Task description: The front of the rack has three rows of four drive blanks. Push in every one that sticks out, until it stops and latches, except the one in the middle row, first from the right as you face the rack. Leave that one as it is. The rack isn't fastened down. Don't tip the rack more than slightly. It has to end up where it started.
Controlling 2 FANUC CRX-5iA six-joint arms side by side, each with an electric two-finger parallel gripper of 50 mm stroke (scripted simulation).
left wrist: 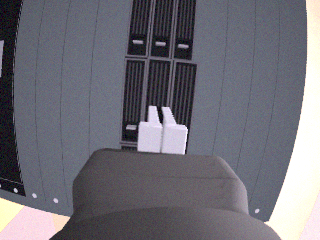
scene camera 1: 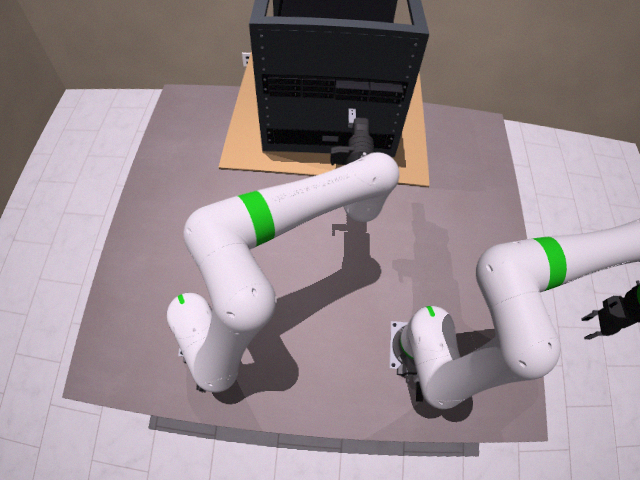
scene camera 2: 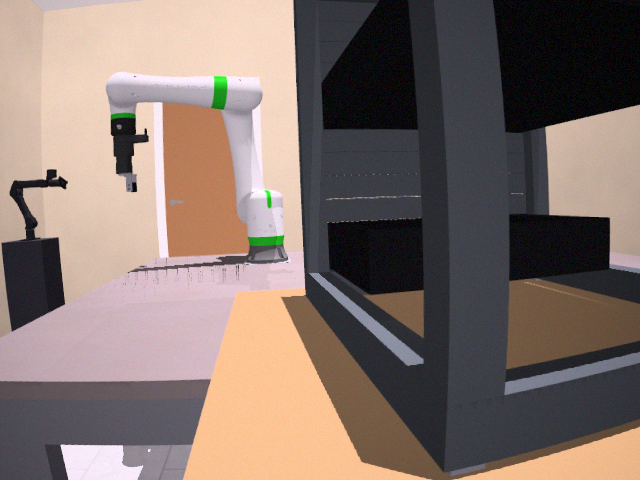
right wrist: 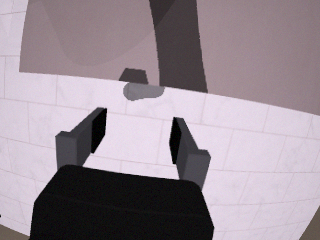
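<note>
The left gripper (left wrist: 157,119) shares the scene with the right gripper, which appears at (scene camera 2: 131,191) and (right wrist: 138,126). A dark rack is visible at (scene camera 2: 456,396) and (left wrist: 69,69), while in the right wrist view the rack is out of frame. The scene also has a wooden board (scene camera 1: 242,150).
</note>
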